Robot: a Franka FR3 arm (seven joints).
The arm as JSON. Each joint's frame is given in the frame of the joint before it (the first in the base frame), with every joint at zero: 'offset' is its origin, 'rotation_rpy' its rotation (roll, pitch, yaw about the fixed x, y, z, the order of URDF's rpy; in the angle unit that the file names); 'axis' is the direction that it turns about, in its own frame. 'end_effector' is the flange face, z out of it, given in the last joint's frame.
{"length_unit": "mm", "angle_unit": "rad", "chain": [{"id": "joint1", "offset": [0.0, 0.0, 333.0], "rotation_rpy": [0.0, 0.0, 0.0], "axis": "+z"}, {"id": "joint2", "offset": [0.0, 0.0, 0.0], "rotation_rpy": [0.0, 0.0, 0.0], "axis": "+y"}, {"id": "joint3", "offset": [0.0, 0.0, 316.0], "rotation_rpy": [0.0, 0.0, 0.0], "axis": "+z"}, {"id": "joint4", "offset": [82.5, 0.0, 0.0], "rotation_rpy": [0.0, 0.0, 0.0], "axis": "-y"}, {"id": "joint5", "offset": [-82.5, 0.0, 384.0], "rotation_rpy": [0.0, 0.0, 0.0], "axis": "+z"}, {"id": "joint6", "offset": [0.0, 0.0, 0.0], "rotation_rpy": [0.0, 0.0, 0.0], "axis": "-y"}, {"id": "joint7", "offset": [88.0, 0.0, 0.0], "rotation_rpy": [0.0, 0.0, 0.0], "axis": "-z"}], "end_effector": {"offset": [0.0, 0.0, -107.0], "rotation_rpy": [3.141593, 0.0, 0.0]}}
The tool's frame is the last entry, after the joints.
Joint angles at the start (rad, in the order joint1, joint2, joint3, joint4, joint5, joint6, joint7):
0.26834 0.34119 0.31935 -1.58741 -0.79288 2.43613 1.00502
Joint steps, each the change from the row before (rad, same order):
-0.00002 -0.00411 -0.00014 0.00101 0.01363 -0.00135 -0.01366
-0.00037 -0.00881 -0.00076 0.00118 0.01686 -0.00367 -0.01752
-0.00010 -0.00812 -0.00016 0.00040 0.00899 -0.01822 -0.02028
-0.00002 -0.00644 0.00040 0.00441 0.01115 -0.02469 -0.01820
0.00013 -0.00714 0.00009 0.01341 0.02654 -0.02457 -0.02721
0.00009 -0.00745 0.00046 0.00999 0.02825 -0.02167 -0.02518
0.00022 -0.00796 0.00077 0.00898 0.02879 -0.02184 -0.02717
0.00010 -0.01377 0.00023 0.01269 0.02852 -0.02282 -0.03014
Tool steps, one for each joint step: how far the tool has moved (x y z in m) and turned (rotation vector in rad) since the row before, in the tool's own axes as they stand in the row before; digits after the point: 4 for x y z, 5 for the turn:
0.0017 0.0005 -0.0026 0.00453 -0.00335 -0.00193
0.0034 0.0015 -0.0051 0.00398 -0.00163 -0.00183
0.0017 0.0023 -0.0034 -0.01033 -0.00707 -0.01159
0.0022 0.0025 -0.0033 -0.01292 -0.01068 -0.00680
0.0059 0.0028 -0.0066 -0.00310 -0.01143 -0.00051
0.0044 0.0023 -0.0062 0.00037 -0.01369 0.00057
0.0037 0.0020 -0.0065 0.00172 -0.01488 -0.00220
0.0063 0.0030 -0.0114 0.00369 -0.00706 -0.00270

